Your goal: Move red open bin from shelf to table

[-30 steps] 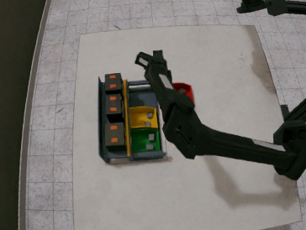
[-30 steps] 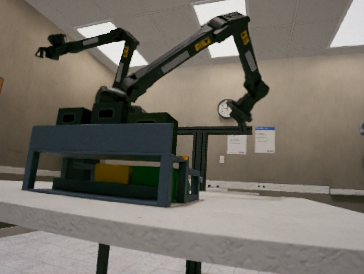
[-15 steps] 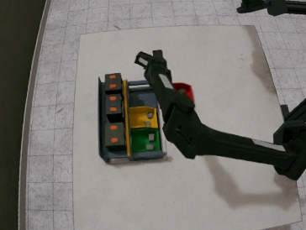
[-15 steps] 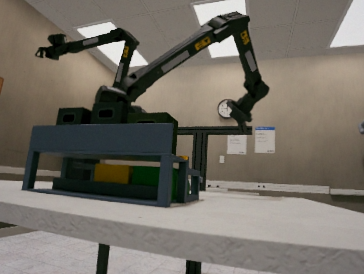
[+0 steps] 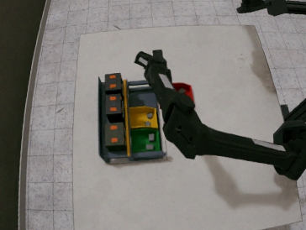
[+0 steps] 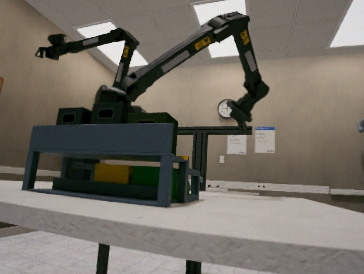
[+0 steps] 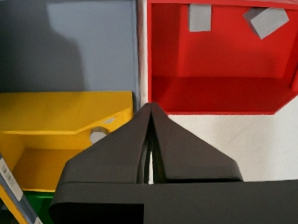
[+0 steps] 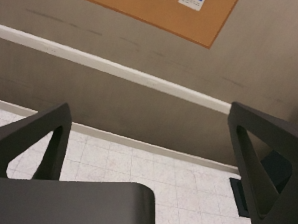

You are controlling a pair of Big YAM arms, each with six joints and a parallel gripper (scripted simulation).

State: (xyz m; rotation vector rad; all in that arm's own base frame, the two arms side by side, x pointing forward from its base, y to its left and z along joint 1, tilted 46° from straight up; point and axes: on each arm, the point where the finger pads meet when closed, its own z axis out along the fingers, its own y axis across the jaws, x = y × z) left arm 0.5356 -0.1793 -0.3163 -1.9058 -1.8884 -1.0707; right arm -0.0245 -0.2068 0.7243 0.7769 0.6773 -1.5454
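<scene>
My left hand is 11 cm above the red bin and 8 cm past it. Round my left hand: green bin: 23 cm to the left, 10 cm below, 10 cm ahead; then yellow bin: 12 cm to the left, 11 cm ahead, 10 cm below.
</scene>
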